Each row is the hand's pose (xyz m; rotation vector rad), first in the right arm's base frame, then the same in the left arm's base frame.
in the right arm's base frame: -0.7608 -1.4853 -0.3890 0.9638 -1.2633 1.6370
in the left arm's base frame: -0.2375 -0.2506 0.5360 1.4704 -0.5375 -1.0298
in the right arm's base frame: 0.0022 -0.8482 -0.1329 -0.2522 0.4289 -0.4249
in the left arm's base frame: 0.0126 0.1453 -0.3774 0.7535 2.7467 -0.6040
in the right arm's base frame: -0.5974 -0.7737 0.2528 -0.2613 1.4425 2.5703
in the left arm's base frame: 0.4381 -0.3848 -0.1500 -2.6472 0.3070 -1.5855
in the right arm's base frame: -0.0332 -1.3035 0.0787 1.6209 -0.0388 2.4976
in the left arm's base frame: -0.3162 -0.2343 -0.3442 2.5336 -1.3834 -0.5721
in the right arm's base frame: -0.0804 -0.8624 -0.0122 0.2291 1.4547 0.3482
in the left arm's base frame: 0.0649 0.0080 -0.3776 -1.8279 -1.8256 0.0247
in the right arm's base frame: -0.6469 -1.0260 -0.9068 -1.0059 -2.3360 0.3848
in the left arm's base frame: -0.0083 0.4078 0.6138 -0.3811 0.0262 -0.2283
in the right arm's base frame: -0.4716 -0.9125 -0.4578 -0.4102 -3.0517 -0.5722
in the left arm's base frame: 0.1059 0.1742 0.1923 -1.1236 -0.4048 -0.7765
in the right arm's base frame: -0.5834 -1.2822 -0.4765 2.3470 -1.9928 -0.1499
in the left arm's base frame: -0.1641 -0.0179 0.3916 -0.0146 -1.1870 -2.4964
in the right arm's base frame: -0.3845 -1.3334 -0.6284 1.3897 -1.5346 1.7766
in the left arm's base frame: -0.3333 0.1656 0.3370 1.3341 -1.0718 -1.1664
